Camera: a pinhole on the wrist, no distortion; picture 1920 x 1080 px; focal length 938.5 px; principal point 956.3 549.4 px. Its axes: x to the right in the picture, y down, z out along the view. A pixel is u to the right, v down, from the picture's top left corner.
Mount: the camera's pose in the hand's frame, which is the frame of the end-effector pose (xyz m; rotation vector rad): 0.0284 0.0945 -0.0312 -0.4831 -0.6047 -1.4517
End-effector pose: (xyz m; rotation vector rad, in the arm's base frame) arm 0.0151 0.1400 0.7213 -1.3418 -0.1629 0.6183
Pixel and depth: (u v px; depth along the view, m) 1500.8 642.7 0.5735
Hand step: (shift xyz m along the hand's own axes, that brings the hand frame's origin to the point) 0.0407 0.2121 0.6237
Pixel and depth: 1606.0 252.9 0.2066
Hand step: -0.0522 0.1131 0.2149
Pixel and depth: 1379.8 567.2 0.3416
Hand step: 0.0076 0.1962 0.3289
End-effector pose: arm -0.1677 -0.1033 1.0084 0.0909 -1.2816 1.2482
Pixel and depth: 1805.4 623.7 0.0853
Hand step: 0.0290 0.0907 0.0840
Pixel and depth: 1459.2 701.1 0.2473
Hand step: 0.0488 0.1547 0.2450
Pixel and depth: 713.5 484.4 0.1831
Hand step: -0.0012 0.2472 0.0771
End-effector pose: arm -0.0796 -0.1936 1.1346 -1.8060 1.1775 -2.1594
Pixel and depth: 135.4 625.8 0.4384
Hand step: 0.0182 0.6711 0.0576
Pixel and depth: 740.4 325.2 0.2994
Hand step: -0.0705 0.3341 0.1486
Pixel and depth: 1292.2 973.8 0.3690
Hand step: 0.1645 0.2421 0.3445
